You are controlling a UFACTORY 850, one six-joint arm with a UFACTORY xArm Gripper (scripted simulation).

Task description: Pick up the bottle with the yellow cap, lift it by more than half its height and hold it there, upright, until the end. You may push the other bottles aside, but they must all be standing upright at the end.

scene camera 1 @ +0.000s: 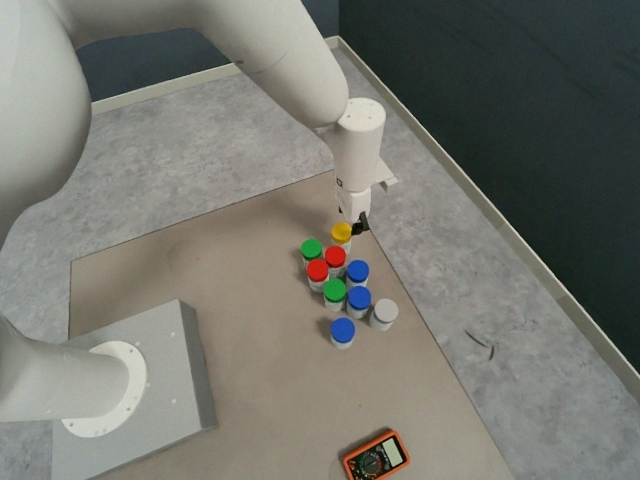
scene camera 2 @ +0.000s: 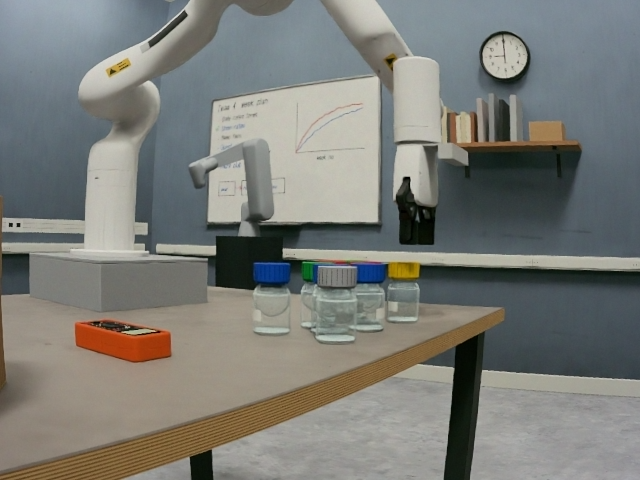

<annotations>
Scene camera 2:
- orange multimeter: 134, 343
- yellow-capped bottle: 403, 291
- blue-capped bottle: 370, 295
</annotations>
